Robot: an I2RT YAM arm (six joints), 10 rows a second.
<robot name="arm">
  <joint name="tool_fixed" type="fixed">
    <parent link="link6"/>
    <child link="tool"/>
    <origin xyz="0 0 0" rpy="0 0 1.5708"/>
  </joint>
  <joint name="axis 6" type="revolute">
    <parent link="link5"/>
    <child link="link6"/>
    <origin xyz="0.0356 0 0.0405" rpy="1.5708 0 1.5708"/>
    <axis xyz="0 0 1"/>
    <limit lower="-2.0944" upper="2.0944"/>
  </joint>
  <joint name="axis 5" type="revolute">
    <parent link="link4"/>
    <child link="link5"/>
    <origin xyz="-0.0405 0.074 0.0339" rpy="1.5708 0 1.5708"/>
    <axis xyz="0 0 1"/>
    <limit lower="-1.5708" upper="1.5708"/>
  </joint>
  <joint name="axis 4" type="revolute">
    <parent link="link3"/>
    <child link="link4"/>
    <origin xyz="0.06 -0.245 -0.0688" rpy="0 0 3.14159"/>
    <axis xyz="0 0 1"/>
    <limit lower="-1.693" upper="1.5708"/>
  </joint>
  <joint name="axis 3" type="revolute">
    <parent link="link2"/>
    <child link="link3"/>
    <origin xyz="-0.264 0 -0.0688" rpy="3.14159 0 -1.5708"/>
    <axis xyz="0 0 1"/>
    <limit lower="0" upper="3.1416"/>
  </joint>
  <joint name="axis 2" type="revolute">
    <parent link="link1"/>
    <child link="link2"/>
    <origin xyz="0.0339 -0.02 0.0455" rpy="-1.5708 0 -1.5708"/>
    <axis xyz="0 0 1"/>
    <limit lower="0" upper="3.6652"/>
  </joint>
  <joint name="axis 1" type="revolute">
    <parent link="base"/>
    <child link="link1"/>
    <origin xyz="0 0 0.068" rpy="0 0 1.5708"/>
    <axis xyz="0 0 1"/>
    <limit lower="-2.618" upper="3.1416"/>
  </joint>
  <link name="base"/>
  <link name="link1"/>
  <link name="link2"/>
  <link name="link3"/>
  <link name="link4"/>
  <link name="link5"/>
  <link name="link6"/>
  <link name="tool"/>
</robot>
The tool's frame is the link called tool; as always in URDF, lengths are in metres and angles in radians.
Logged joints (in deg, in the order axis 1, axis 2, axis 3, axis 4, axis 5, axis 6), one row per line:
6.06 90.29 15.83 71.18 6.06 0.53
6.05 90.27 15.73 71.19 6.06 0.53
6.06 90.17 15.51 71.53 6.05 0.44
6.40 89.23 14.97 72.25 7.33 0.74
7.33 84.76 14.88 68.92 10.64 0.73
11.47 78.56 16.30 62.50 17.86 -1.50
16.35 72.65 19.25 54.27 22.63 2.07
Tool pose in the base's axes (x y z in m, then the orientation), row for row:
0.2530 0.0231 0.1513 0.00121 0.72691 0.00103 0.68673
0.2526 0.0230 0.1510 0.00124 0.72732 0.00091 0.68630
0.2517 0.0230 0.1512 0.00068 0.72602 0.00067 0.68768
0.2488 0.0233 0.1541 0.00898 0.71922 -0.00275 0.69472
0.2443 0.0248 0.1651 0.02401 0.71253 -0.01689 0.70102
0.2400 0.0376 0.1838 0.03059 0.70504 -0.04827 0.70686
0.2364 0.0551 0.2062 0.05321 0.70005 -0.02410 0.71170
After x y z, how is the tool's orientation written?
As a quaternion, x y z w.
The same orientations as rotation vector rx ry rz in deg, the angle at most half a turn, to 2 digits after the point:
0.16 93.26 0.13
0.16 93.32 0.12
0.09 93.11 0.09
1.15 91.98 -0.35
3.06 90.90 -2.15
3.89 89.75 -6.14
6.76 88.94 -3.06

